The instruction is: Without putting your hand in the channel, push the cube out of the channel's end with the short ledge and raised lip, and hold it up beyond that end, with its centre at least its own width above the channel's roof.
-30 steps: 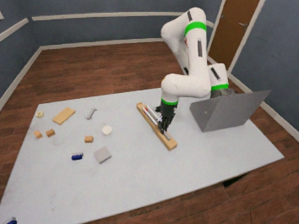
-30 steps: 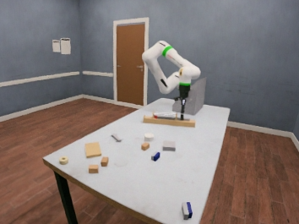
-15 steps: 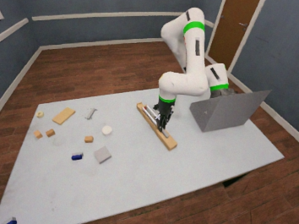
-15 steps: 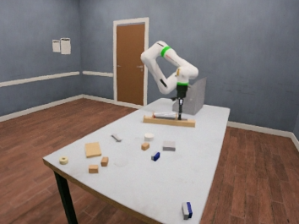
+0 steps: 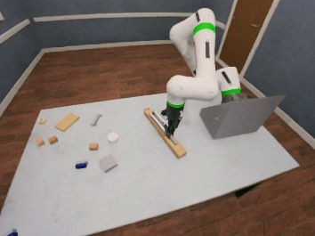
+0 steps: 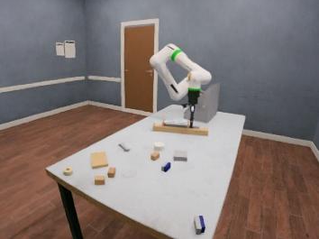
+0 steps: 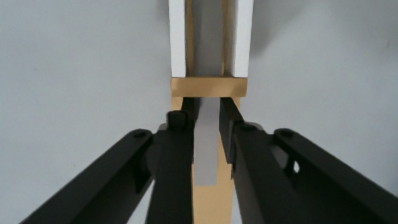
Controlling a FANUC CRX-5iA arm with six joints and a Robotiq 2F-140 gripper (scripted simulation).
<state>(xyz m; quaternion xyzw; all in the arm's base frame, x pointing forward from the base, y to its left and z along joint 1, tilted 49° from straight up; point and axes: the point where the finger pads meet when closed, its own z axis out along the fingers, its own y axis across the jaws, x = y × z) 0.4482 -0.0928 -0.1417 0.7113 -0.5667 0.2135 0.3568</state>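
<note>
My gripper is now 3 cm above the thin grey stick. Also, from my hand: red cube 21 cm to the right, 6 cm ahead, 3 cm below; then tan channel 12 cm to the right, 3 cm below, 3 cm ahead; then white disc 36 cm ahead, 11 cm to the right, 7 cm below.
</note>
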